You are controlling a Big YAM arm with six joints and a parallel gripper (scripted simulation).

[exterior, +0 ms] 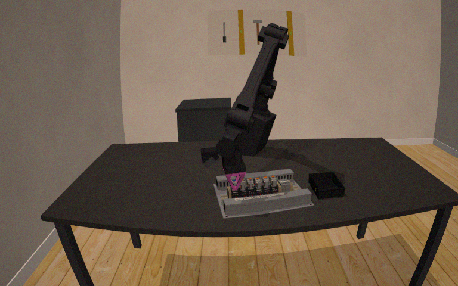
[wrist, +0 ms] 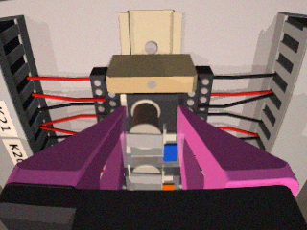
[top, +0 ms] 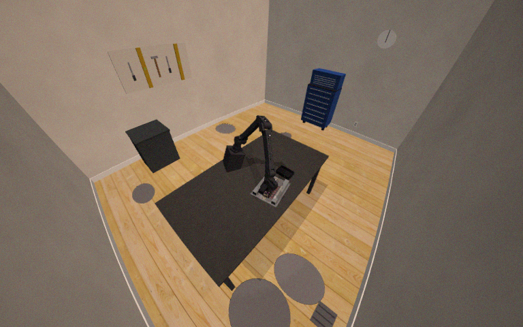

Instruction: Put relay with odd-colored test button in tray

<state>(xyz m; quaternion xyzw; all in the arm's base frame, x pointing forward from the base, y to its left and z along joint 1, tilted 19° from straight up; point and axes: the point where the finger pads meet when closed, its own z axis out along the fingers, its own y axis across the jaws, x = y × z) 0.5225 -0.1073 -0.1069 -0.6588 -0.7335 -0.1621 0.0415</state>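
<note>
Right now the relay is right at my hand. From my hand the other things lie so: black tray: 20 mm behind, 360 mm to the left, 30 mm below.
</note>
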